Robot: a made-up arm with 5 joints. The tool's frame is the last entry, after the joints.
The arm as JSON. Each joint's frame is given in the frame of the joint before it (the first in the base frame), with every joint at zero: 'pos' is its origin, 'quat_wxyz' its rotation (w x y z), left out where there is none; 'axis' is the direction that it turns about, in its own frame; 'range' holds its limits. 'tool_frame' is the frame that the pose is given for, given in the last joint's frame.
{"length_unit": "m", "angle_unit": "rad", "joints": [
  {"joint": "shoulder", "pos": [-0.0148, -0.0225, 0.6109], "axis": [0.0, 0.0, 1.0], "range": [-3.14, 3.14]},
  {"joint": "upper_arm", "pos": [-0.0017, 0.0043, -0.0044], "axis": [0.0, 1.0, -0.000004], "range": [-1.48, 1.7]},
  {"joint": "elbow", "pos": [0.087, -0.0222, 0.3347], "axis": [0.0, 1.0, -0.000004], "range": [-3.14, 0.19]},
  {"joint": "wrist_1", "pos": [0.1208, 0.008, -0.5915], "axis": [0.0, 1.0, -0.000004], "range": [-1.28, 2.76]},
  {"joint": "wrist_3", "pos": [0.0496, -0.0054, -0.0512], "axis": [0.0, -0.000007, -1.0], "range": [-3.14, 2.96]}
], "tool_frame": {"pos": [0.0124, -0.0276, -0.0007], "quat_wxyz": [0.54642, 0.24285, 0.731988, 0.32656]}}
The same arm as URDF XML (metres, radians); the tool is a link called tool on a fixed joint. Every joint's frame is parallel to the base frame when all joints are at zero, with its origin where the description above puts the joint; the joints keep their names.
<robot name="arm">
<joint name="tool_joint" type="fixed"><parent link="link5"/><child link="tool"/><origin xyz="0.0124 -0.0276 -0.0007" rpy="1.8205 0.6962 1.9512"/></joint>
<joint name="wrist_3" type="revolute"><parent link="link4"/><child link="link5"/><origin xyz="0.0496 -0.0054 -0.0512"/><axis xyz="0 0 -1"/><limit lower="-3.14" upper="2.96"/></joint>
<joint name="wrist_1" type="revolute"><parent link="link3"/><child link="link4"/><origin xyz="0.1208 0.008 -0.5915"/><axis xyz="0 1 0"/><limit lower="-1.28" upper="2.76"/></joint>
<joint name="elbow" type="revolute"><parent link="link2"/><child link="link3"/><origin xyz="0.087 -0.0222 0.3347"/><axis xyz="0 1 0"/><limit lower="-3.14" upper="0.19"/></joint>
<joint name="upper_arm" type="revolute"><parent link="link1"/><child link="link2"/><origin xyz="-0.0017 0.0043 -0.0044"/><axis xyz="0 1 0"/><limit lower="-1.48" upper="1.7"/></joint>
<joint name="shoulder" type="revolute"><parent link="base"/><child link="link1"/><origin xyz="-0.0148 -0.0225 0.6109"/><axis xyz="0 0 1"/><limit lower="-3.14" upper="3.14"/></joint>
<link name="base"/>
<link name="link1"/>
<link name="link2"/>
<link name="link3"/>
<link name="link4"/>
<link name="link5"/>
<link name="tool"/>
</robot>

